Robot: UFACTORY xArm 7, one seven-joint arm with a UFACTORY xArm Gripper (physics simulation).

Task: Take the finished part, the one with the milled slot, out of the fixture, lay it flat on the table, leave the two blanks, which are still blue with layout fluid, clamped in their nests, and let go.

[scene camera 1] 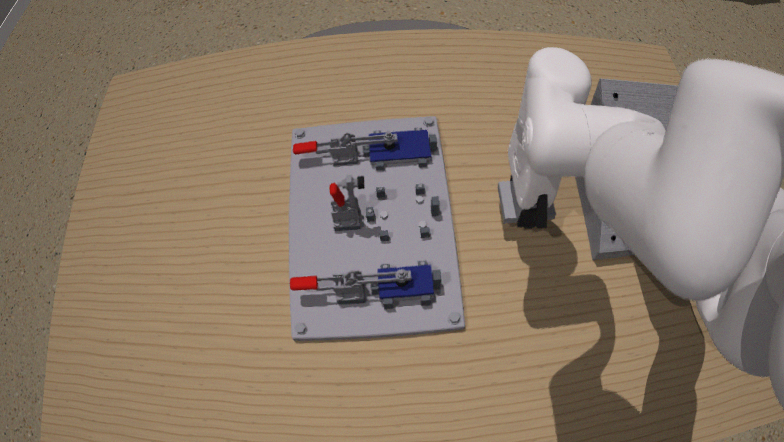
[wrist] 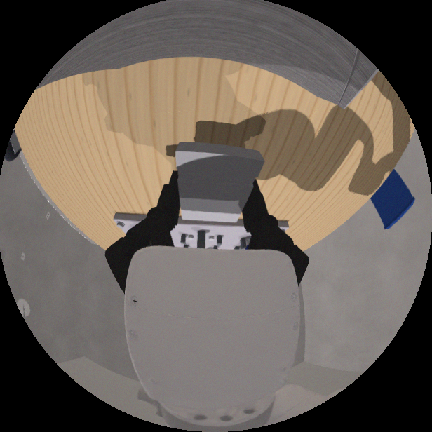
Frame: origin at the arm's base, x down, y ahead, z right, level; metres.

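Where they show: gripper, between the fingertips: [scene camera 1: 523, 204].
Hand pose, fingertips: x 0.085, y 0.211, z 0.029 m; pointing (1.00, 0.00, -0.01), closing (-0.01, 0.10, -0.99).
Things, the pixels of their top centre, and the offset from my fingertips. "pt": a spot on its surface instead. Level surfaces: height alone.
- finished part, centre of its top: [scene camera 1: 527, 197] dx -0.018, dy -0.004, dz +0.000 m
- fixture plate, centre of its top: [scene camera 1: 368, 217] dx +0.017, dy +0.222, dz +0.025 m
- middle nest's stop block, a spot on its surface: [scene camera 1: 381, 192] pt dx +0.002, dy +0.200, dz +0.053 m
- middle clamp's red handle, a spot on its surface: [scene camera 1: 337, 194] pt dx -0.065, dy +0.258, dz +0.022 m
- upper red handle, centre of its top: [scene camera 1: 305, 145] dx -0.020, dy +0.300, dz +0.142 m
- lower red handle, centre of its top: [scene camera 1: 304, 281] dx -0.030, dy +0.318, dz -0.077 m
- wooden table, height of its surface: dx +0.033 m
The finished part [scene camera 1: 508, 203] [wrist: 215, 175], a plain grey block, is between the fingers of my gripper [scene camera 1: 533, 213] [wrist: 213, 184], which is shut on it. It is off the fixture plate [scene camera 1: 329, 247] [wrist: 200, 228], on the robot's side, low over the table; its shadow lies close by. I cannot tell whether it touches the table, and its slot does not show clearly. One blue blank [scene camera 1: 414, 146] sits in the upper nest and another blue blank [scene camera 1: 421, 286] in the lower nest, each under a clamp arm. The middle nest's stop block [scene camera 1: 381, 192] stands with no part beside it.
The middle clamp's red handle [scene camera 1: 337, 194] stands up, its arm swung back. The upper red handle [scene camera 1: 305, 147] and lower red handle [scene camera 1: 303, 283] lie flat. The grey robot base plate [scene camera 1: 636, 90] [wrist: 175, 30] is close behind the part. The wooden table [scene camera 1: 181, 219] surrounds the fixture.
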